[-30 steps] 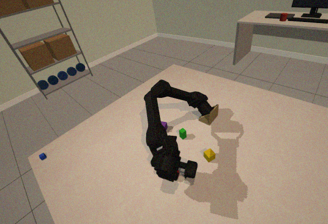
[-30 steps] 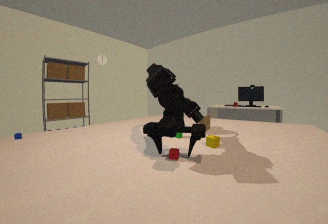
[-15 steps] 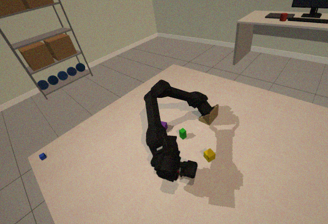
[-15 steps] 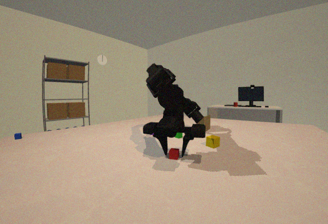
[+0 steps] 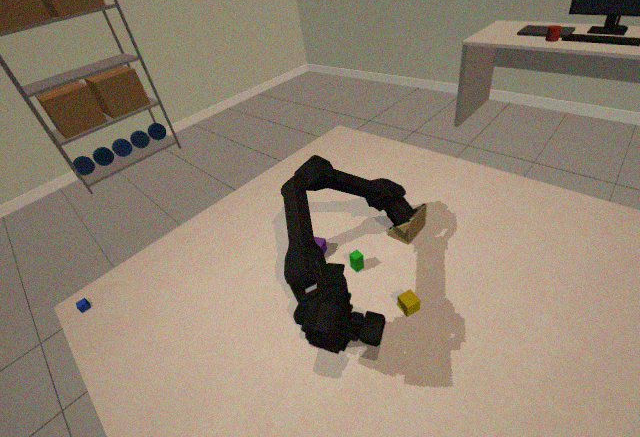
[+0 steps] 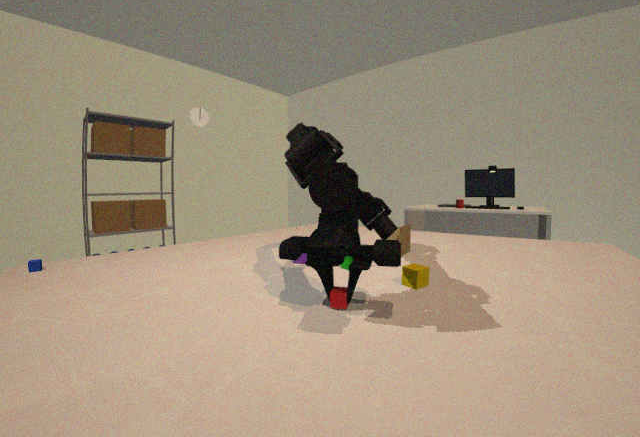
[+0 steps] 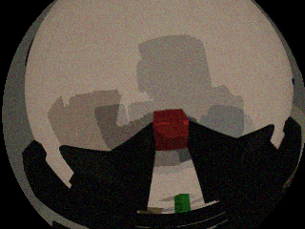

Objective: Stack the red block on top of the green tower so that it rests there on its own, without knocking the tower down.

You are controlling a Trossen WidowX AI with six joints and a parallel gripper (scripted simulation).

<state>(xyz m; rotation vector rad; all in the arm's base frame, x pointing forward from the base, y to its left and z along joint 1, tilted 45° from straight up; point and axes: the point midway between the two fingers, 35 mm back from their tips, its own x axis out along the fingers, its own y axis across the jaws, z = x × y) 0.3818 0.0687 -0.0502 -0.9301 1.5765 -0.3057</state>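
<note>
My gripper tip is 24 cm to the left of the purple block, 16 cm past it and 1 cm below it. Round my gripper tip: yellow block (17 cm behind, 7 cm to the left, 1 cm above); red block (1 cm above); small blue block (63 cm to the right, 41 cm ahead).
</note>
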